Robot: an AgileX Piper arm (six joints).
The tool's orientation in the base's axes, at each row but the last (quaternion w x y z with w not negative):
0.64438 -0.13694 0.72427 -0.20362
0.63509 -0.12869 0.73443 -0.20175
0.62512 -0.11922 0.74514 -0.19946
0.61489 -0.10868 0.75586 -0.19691
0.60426 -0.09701 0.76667 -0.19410
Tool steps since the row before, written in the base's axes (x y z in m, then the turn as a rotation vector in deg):
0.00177 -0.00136 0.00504 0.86 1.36 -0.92
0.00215 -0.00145 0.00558 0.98 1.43 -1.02
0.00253 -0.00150 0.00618 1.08 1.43 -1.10
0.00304 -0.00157 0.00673 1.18 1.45 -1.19
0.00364 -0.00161 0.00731 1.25 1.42 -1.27
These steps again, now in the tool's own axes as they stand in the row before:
-0.00403 -0.00346 0.00148 0.07 1.69 0.77
-0.00461 -0.00371 0.00169 0.10 1.80 0.89
-0.00530 -0.00391 0.00184 0.16 1.84 1.00
-0.00600 -0.00408 0.00209 0.21 1.91 1.11
-0.00679 -0.00418 0.00238 0.27 1.92 1.20

